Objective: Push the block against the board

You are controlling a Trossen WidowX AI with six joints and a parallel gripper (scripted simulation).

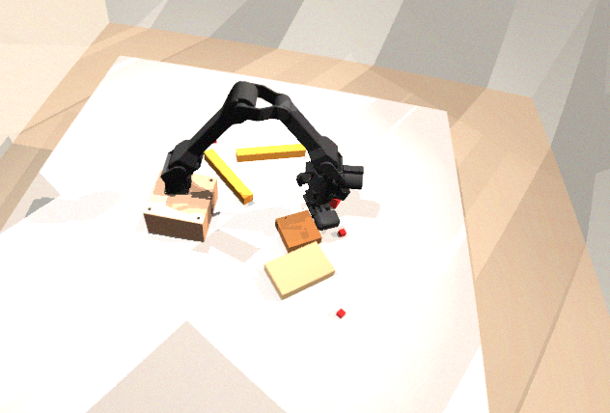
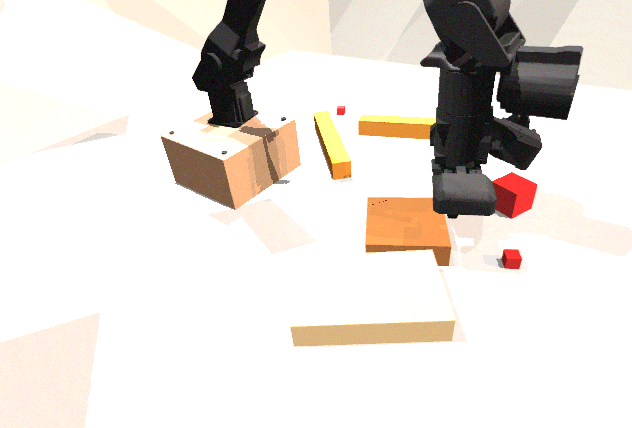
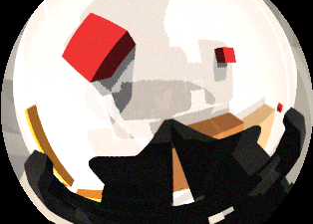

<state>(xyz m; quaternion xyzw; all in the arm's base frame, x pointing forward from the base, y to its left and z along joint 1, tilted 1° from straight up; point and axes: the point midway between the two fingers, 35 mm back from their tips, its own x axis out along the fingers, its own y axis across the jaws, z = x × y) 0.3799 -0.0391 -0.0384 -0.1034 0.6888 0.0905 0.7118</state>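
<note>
My gripper tip is now 5 cm to the left of the square block and 5 cm past it. From my gripper tip the other things lie so: red cube: 7 cm to the left, 6 cm ahead, 1 cm above; pale yellow slab: 17 cm to the right, 5 cm behind.
</note>
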